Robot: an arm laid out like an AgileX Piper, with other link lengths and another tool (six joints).
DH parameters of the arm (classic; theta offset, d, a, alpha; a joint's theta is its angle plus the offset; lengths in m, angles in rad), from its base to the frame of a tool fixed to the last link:
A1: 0 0.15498 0 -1.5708
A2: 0.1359 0 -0.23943 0
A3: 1.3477 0 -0.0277 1.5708
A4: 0 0.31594 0 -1.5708
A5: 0 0 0 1.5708
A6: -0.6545 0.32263 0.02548 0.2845
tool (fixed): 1.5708 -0.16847 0 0
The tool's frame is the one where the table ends.
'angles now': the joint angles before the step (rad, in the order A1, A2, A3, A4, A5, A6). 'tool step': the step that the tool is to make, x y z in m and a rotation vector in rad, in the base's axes. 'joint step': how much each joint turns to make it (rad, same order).
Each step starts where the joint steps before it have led.
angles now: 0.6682 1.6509 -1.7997 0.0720 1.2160 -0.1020
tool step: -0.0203 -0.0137 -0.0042 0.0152 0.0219 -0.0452
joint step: -0.0004 -0.1159 0.1456 -0.0033 -0.0253 0.0510
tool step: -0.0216 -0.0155 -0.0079 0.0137 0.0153 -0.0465
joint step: 0.0006 -0.1262 0.1573 -0.0092 -0.0307 0.0522
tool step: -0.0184 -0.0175 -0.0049 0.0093 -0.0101 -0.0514
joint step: 0.0002 -0.1252 0.1348 -0.0303 -0.0256 0.0548
